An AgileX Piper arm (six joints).
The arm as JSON. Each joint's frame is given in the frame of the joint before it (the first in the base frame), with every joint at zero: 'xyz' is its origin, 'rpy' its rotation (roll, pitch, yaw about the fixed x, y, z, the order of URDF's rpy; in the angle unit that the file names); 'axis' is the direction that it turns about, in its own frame. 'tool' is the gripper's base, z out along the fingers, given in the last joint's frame.
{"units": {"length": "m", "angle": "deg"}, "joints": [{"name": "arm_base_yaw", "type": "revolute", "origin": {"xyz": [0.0, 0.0, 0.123], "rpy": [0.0, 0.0, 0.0]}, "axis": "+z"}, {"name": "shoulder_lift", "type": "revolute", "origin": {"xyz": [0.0, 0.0, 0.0], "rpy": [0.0, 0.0, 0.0]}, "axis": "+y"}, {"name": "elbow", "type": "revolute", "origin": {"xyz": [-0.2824, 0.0, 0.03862], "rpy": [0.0, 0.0, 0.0]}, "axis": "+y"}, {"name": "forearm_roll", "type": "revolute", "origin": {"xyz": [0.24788, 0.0, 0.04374], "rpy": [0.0, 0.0, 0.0]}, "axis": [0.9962, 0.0, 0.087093]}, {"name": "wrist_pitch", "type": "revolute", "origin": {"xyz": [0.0, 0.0, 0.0], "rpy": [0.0, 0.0, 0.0]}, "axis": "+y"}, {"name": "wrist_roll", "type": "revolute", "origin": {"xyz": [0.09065, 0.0, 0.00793], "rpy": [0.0, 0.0, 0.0]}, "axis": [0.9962, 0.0, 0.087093]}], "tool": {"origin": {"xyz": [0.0, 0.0, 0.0], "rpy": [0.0, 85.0, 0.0]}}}
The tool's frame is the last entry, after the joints.
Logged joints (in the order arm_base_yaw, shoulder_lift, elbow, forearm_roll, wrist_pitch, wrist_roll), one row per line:
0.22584 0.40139 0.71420 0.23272 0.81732 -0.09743
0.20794 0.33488 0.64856 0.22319 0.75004 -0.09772
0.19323 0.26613 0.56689 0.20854 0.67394 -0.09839
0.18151 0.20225 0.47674 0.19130 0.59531 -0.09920
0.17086 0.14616 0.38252 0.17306 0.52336 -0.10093
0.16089 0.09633 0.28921 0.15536 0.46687 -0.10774
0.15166 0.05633 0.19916 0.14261 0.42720 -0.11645
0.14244 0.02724 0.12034 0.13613 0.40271 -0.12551
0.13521 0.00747 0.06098 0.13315 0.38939 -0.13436
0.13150 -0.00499 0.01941 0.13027 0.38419 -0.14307
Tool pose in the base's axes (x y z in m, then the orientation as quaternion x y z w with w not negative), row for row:
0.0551 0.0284 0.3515 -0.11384 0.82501 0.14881 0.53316
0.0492 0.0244 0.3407 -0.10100 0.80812 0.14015 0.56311
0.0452 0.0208 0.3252 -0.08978 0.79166 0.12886 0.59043
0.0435 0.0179 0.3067 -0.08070 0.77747 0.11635 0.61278
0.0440 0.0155 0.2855 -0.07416 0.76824 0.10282 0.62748
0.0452 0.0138 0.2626 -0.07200 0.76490 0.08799 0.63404
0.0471 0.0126 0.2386 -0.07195 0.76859 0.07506 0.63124
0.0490 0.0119 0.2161 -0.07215 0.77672 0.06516 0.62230
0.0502 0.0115 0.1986 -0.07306 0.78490 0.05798 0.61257
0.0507 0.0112 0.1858 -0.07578 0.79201 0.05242 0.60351
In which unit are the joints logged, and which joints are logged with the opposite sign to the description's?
The joints are logged in radians. Opposite sign: elbow.
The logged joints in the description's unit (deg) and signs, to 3 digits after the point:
12.940 22.998 -40.921 13.334 46.829 -5.582
11.914 19.187 -37.160 12.788 42.974 -5.599
11.071 15.248 -32.480 11.948 38.614 -5.637
10.400 11.588 -27.315 10.961 34.109 -5.684
9.790 8.374 -21.917 9.916 29.986 -5.783
9.218 5.519 -16.571 8.901 26.750 -6.173
8.689 3.227 -11.411 8.171 24.477 -6.672
8.161 1.561 -6.895 7.800 23.074 -7.191
7.747 0.428 -3.494 7.629 22.310 -7.698
7.534 -0.286 -1.112 7.464 22.012 -8.197

